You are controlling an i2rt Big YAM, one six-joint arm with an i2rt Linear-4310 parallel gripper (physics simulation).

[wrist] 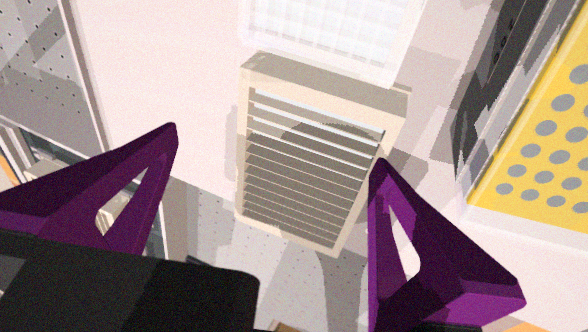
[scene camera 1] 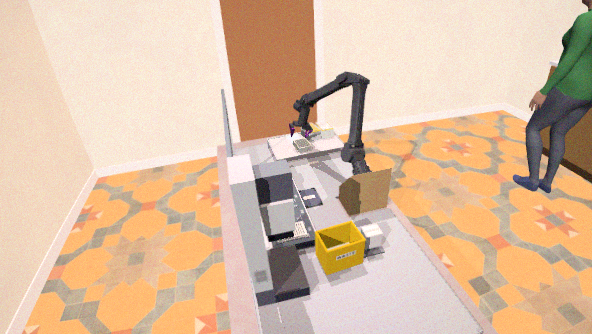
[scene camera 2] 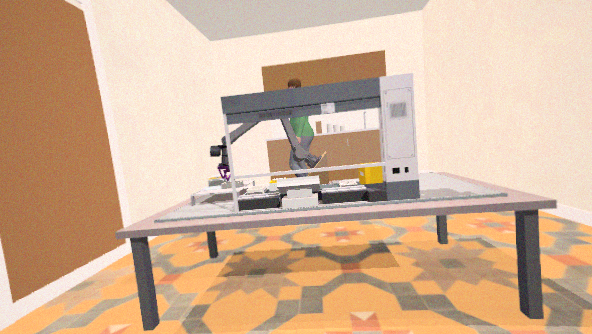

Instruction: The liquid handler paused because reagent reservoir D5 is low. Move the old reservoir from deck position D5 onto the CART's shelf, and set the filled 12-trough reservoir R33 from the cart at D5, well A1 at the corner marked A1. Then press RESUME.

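Frame: origin at the arm's base, x right, y ahead, z up, level; centimetres.
Seen in the pictures: gripper, between the fingertips: (wrist: 277,149) (scene camera 1: 298,137) (scene camera 2: 225,179); arm's base, origin of its link: (scene camera 1: 362,177).
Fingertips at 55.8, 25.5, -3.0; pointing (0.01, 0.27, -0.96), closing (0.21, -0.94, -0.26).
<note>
Pixels of each thing's top centre, then the offset from my fingertips to it, as dx, dy, dz. "pt": a spot on its surface instead.
- cream reservoir with parallel troughs, centre of its top: (wrist: 297,182) (scene camera 1: 302,142) (scene camera 2: 232,182) -3.6, -1.8, -2.2
- cart's pale shelf, a spot on its surface: (wrist: 145,55) pt -3.3, +11.2, -5.4
- pale block, a spot on its surface: (wrist: 45,169) pt -25.1, +23.9, -4.5
- clear white gridded box, a spot on its surface: (wrist: 325,30) pt +4.4, +0.7, -4.0
- yellow rack with grey dots, a spot on its surface: (wrist: 500,202) pt +4.5, -7.8, +1.7
- dark object, a spot on its surface: (wrist: 490,75) pt +6.6, -6.2, -2.8
- yellow WASTE bin, centre of its top: (scene camera 1: 339,235) (scene camera 2: 371,164) -91.2, -5.9, +2.1
A cream reservoir with parallel troughs (wrist: 300,192) (scene camera 1: 302,145) rests on the cart's pale shelf (wrist: 145,55) (scene camera 1: 280,151); no label is readable on it. My gripper (wrist: 277,149) (scene camera 1: 300,135) (scene camera 2: 224,177) is open and empty, above the reservoir, with the purple fingertips apart on either side of it in the wrist view. The right fingertip overlaps the reservoir's right edge in that view. The liquid handler (scene camera 1: 243,200) (scene camera 2: 300,95) stands beside the cart. Part of a pale block (wrist: 45,169) shows at its deck, partly behind the left finger. Position D5's label and the RESUME button are not readable.
A clear white gridded box (wrist: 325,30) adjoins the reservoir's far end. A yellow rack with grey dots (wrist: 500,202) stands to the right, beside a dark object (wrist: 490,75). The yellow WASTE bin (scene camera 1: 345,262) (scene camera 2: 371,175), a brown panel (scene camera 1: 375,190) and a person (scene camera 1: 575,60) are farther off.
</note>
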